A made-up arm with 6 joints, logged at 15 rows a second.
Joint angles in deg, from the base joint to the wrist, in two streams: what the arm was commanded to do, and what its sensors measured. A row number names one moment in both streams.
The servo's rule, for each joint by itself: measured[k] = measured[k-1] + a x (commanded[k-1-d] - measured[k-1]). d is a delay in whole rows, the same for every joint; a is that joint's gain. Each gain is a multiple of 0.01, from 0.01 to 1. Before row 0 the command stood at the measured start. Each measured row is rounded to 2 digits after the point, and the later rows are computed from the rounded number. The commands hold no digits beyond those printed.
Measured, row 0:
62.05, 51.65, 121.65, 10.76, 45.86, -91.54
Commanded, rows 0 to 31:
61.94, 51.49, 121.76, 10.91, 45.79, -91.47
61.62, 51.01, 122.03, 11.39, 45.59, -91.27
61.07, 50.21, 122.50, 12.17, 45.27, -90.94
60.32, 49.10, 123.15, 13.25, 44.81, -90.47
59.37, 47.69, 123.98, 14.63, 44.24, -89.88
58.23, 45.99, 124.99, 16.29, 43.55, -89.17
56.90, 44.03, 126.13, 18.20, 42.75, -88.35
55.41, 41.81, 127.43, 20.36, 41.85, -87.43
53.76, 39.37, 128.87, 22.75, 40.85, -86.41
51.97, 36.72, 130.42, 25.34, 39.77, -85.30
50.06, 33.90, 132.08, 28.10, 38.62, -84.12
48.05, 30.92, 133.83, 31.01, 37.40, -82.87
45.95, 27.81, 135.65, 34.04, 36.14, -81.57
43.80, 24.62, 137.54, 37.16, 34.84, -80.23
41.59, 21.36, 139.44, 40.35, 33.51, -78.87
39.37, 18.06, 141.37, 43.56, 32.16, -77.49
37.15, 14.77, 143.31, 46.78, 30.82, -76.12
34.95, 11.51, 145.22, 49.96, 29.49, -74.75
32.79, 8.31, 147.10, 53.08, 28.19, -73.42
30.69, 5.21, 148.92, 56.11, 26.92, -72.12
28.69, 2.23, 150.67, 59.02, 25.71, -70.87
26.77, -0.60, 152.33, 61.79, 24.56, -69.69
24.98, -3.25, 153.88, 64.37, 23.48, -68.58
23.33, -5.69, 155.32, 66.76, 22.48, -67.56
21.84, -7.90, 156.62, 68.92, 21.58, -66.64
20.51, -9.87, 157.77, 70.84, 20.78, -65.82
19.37, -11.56, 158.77, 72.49, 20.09, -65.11
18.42, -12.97, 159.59, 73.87, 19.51, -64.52
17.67, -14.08, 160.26, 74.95, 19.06, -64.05
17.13, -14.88, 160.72, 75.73, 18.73, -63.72
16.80, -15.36, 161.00, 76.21, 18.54, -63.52
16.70, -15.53, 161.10, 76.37, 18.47, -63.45
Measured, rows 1 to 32:
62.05, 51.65, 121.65, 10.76, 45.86, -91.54
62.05, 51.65, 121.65, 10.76, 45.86, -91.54
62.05, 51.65, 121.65, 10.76, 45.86, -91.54
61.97, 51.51, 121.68, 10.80, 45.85, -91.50
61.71, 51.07, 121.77, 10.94, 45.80, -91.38
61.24, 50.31, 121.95, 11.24, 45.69, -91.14
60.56, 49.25, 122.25, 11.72, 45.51, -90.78
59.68, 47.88, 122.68, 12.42, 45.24, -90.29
58.61, 46.22, 123.26, 13.35, 44.89, -89.69
57.34, 44.29, 123.98, 14.51, 44.44, -88.97
55.91, 42.11, 124.84, 15.91, 43.90, -88.14
54.32, 39.70, 125.85, 17.55, 43.26, -87.21
52.58, 37.08, 126.99, 19.42, 42.53, -86.18
50.72, 34.28, 128.26, 21.50, 41.71, -85.07
48.74, 31.32, 129.65, 23.78, 40.80, -83.88
46.68, 28.23, 131.15, 26.24, 39.82, -82.63
44.55, 25.05, 132.75, 28.86, 38.77, -81.33
42.36, 21.80, 134.42, 31.62, 37.67, -80.00
40.15, 18.51, 136.16, 34.49, 36.51, -78.64
37.93, 15.22, 137.95, 37.44, 35.32, -77.28
35.72, 11.96, 139.77, 40.44, 34.10, -75.91
33.55, 8.75, 141.60, 43.47, 32.86, -74.57
31.43, 5.63, 143.43, 46.50, 31.61, -73.25
29.40, 2.64, 145.24, 49.50, 30.37, -71.96
27.45, -0.21, 147.01, 52.45, 29.15, -70.73
25.62, -2.89, 148.73, 55.31, 27.96, -69.57
23.93, -5.35, 150.38, 58.06, 26.81, -68.48
22.38, -7.59, 151.94, 60.67, 25.71, -67.49
21.00, -9.60, 153.40, 63.11, 24.67, -66.59
19.79, -11.32, 154.74, 65.36, 23.71, -65.79
18.78, -12.77, 155.95, 67.40, 22.83, -65.10
17.96, -13.92, 157.03, 69.21, 22.04, -64.53
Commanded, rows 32 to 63:
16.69, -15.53, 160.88, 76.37, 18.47, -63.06
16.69, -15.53, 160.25, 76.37, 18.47, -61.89
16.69, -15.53, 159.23, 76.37, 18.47, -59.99
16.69, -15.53, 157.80, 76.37, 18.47, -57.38
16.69, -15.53, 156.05, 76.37, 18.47, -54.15
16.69, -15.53, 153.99, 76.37, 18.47, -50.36
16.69, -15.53, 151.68, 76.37, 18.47, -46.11
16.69, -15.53, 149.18, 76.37, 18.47, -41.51
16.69, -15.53, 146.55, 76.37, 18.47, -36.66
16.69, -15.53, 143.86, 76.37, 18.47, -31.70
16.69, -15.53, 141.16, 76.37, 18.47, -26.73
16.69, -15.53, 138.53, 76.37, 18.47, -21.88
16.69, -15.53, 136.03, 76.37, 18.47, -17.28
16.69, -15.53, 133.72, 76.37, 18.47, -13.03
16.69, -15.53, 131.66, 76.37, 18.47, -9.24
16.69, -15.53, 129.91, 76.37, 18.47, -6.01
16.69, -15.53, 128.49, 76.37, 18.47, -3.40
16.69, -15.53, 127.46, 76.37, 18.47, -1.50
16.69, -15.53, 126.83, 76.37, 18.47, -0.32
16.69, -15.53, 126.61, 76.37, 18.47, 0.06
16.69, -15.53, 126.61, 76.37, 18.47, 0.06
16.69, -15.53, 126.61, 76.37, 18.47, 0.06
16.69, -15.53, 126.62, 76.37, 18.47, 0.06
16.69, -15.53, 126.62, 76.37, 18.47, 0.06
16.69, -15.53, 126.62, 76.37, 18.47, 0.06
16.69, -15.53, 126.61, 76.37, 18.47, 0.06
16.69, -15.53, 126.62, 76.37, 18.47, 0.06
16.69, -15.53, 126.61, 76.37, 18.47, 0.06
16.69, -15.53, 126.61, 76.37, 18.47, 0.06
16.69, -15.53, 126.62, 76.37, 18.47, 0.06
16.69, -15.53, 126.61, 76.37, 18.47, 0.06
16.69, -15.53, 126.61, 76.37, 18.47, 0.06
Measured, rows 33 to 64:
17.35, -14.76, 157.95, 70.77, 21.34, -64.09
16.94, -15.29, 158.71, 72.08, 20.75, -63.78
16.76, -15.50, 159.31, 73.11, 20.27, -63.60
16.71, -15.53, 159.70, 73.89, 19.89, -63.31
16.70, -15.53, 159.84, 74.49, 19.59, -62.54
16.69, -15.53, 159.69, 74.94, 19.35, -61.16
16.69, -15.53, 159.22, 75.28, 19.17, -59.12
16.69, -15.53, 158.43, 75.54, 19.02, -56.44
16.69, -15.53, 157.32, 75.74, 18.90, -53.16
16.69, -15.53, 155.91, 75.89, 18.81, -49.35
16.69, -15.53, 154.23, 76.01, 18.74, -45.12
16.69, -15.53, 152.31, 76.10, 18.68, -40.55
16.69, -15.53, 150.20, 76.16, 18.64, -35.77
16.69, -15.53, 147.94, 76.21, 18.60, -30.89
16.69, -15.53, 145.59, 76.25, 18.57, -26.02
16.69, -15.53, 143.20, 76.28, 18.55, -21.30
16.69, -15.53, 140.83, 76.30, 18.53, -16.83
16.69, -15.53, 138.54, 76.32, 18.52, -12.73
16.69, -15.53, 136.38, 76.33, 18.51, -9.10
16.69, -15.53, 134.41, 76.34, 18.50, -6.02
16.69, -15.53, 132.67, 76.35, 18.49, -3.58
16.69, -15.53, 131.21, 76.35, 18.49, -1.82
16.69, -15.53, 130.06, 76.35, 18.49, -0.80
16.69, -15.53, 129.20, 76.35, 18.49, -0.34
16.69, -15.53, 128.55, 76.35, 18.49, -0.12
16.69, -15.53, 128.07, 76.35, 18.49, -0.02
16.69, -15.53, 127.71, 76.35, 18.49, 0.02
16.69, -15.53, 127.44, 76.35, 18.49, 0.04
16.69, -15.53, 127.23, 76.35, 18.49, 0.05
16.69, -15.53, 127.08, 76.35, 18.49, 0.06
16.69, -15.53, 126.96, 76.35, 18.49, 0.06
16.69, -15.53, 126.87, 76.35, 18.49, 0.06

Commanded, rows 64 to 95:
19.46, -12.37, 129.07, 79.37, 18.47, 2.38
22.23, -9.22, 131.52, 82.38, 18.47, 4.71
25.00, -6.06, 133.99, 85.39, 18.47, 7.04
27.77, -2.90, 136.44, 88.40, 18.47, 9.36
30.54, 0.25, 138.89, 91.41, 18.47, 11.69
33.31, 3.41, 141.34, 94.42, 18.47, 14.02
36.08, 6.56, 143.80, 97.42, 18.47, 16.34
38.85, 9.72, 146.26, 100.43, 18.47, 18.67
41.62, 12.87, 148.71, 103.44, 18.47, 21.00
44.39, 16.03, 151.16, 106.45, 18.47, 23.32
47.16, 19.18, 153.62, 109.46, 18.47, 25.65
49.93, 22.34, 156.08, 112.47, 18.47, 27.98
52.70, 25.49, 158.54, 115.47, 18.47, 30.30
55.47, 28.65, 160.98, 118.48, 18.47, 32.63
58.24, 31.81, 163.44, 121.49, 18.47, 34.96
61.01, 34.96, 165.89, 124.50, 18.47, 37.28
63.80, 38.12, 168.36, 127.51, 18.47, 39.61
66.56, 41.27, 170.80, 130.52, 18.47, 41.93
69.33, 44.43, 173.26, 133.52, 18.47, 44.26
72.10, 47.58, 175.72, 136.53, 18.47, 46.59
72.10, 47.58, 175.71, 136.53, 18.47, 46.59
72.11, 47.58, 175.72, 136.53, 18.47, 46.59
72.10, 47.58, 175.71, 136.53, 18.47, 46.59
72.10, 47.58, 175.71, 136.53, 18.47, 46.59
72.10, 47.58, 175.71, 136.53, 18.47, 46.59
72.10, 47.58, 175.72, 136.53, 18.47, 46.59
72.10, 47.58, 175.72, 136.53, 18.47, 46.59
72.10, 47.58, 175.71, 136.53, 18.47, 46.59
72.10, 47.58, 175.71, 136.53, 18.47, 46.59
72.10, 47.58, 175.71, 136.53, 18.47, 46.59
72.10, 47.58, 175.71, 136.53, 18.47, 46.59
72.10, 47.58, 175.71, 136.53, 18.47, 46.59
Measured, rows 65 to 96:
16.69, -15.53, 126.81, 76.35, 18.49, 0.06
16.69, -15.53, 126.76, 76.35, 18.49, 0.06
16.69, -15.53, 126.72, 76.35, 18.49, 0.06
18.74, -12.75, 127.31, 77.07, 18.49, 1.31
21.32, -9.64, 128.36, 78.34, 18.49, 3.15
24.04, -6.49, 129.77, 80.03, 18.49, 5.25
26.80, -3.33, 131.44, 82.04, 18.49, 7.47
29.57, -0.18, 133.30, 84.29, 18.49, 9.75
32.34, 2.98, 135.31, 86.72, 18.49, 12.06
35.11, 6.13, 137.43, 89.29, 18.49, 14.37
37.88, 9.29, 139.64, 91.96, 18.49, 16.69
40.65, 12.44, 141.91, 94.72, 18.49, 19.02
43.42, 15.60, 144.22, 97.54, 18.49, 21.34
46.19, 18.75, 146.57, 100.40, 18.49, 23.67
48.96, 21.91, 148.95, 103.30, 18.49, 26.00
51.73, 25.06, 151.35, 106.22, 18.49, 28.32
54.50, 28.22, 153.76, 109.16, 18.49, 30.65
57.27, 31.38, 156.18, 112.12, 18.49, 32.98
60.04, 34.53, 158.61, 115.09, 18.49, 35.30
62.82, 37.69, 161.05, 118.07, 18.49, 37.63
65.59, 40.84, 163.49, 121.06, 18.49, 39.95
68.36, 44.00, 165.93, 124.05, 18.49, 42.28
71.13, 47.15, 168.38, 127.05, 18.49, 44.61
71.85, 47.53, 170.21, 129.33, 18.49, 45.68
72.04, 47.57, 171.59, 131.06, 18.49, 46.17
72.08, 47.58, 172.62, 132.37, 18.49, 46.40
72.09, 47.58, 173.39, 133.37, 18.49, 46.50
72.10, 47.58, 173.97, 134.13, 18.49, 46.55
72.10, 47.58, 174.41, 134.71, 18.49, 46.57
72.10, 47.58, 174.74, 135.15, 18.49, 46.58
72.10, 47.58, 174.98, 135.48, 18.49, 46.59
72.10, 47.58, 175.16, 135.73, 18.49, 46.59

